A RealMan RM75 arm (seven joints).
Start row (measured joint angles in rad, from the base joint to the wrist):
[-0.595 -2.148 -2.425 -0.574 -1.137 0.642 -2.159]
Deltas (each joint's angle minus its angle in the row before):
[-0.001 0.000 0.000 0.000 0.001 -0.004 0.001]
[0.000 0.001 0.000 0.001 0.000 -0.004 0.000]
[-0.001 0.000 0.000 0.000 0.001 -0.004 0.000]
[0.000 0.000 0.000 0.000 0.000 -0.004 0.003]
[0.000 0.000 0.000 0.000 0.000 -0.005 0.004]
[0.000 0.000 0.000 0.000 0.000 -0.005 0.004]
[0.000 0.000 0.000 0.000 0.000 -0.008 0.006]
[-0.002 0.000 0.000 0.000 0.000 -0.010 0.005]
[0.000 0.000 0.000 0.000 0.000 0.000 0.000]
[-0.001 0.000 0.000 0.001 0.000 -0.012 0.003]
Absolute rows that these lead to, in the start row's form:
[-0.596 -2.148 -2.425 -0.574 -1.136 0.638 -2.158]
[-0.596 -2.147 -2.425 -0.573 -1.136 0.634 -2.158]
[-0.597 -2.147 -2.425 -0.573 -1.135 0.630 -2.158]
[-0.597 -2.147 -2.425 -0.573 -1.135 0.626 -2.155]
[-0.597 -2.147 -2.425 -0.573 -1.135 0.621 -2.151]
[-0.597 -2.147 -2.425 -0.573 -1.135 0.616 -2.147]
[-0.597 -2.147 -2.425 -0.573 -1.135 0.608 -2.141]
[-0.599 -2.147 -2.425 -0.573 -1.135 0.598 -2.136]
[-0.599 -2.147 -2.425 -0.573 -1.135 0.598 -2.136]
[-0.600 -2.147 -2.425 -0.572 -1.135 0.586 -2.133]

